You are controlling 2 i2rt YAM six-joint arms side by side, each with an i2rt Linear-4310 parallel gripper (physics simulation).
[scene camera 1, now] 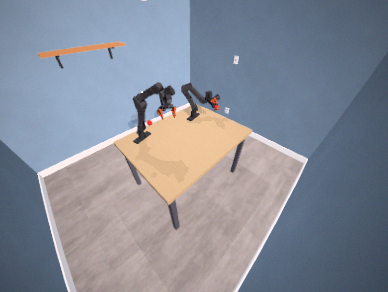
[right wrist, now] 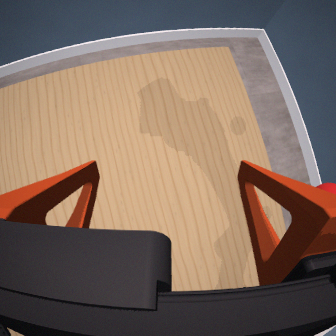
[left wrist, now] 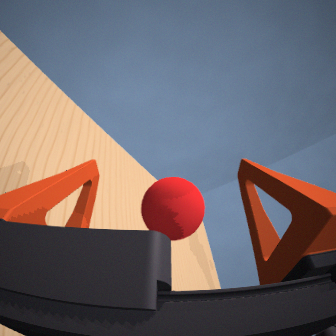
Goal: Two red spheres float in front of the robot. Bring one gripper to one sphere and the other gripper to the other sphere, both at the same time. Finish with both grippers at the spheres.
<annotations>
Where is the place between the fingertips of my right gripper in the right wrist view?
168, 168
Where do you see a red sphere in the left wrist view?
172, 205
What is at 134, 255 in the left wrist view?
My left gripper.
</annotations>
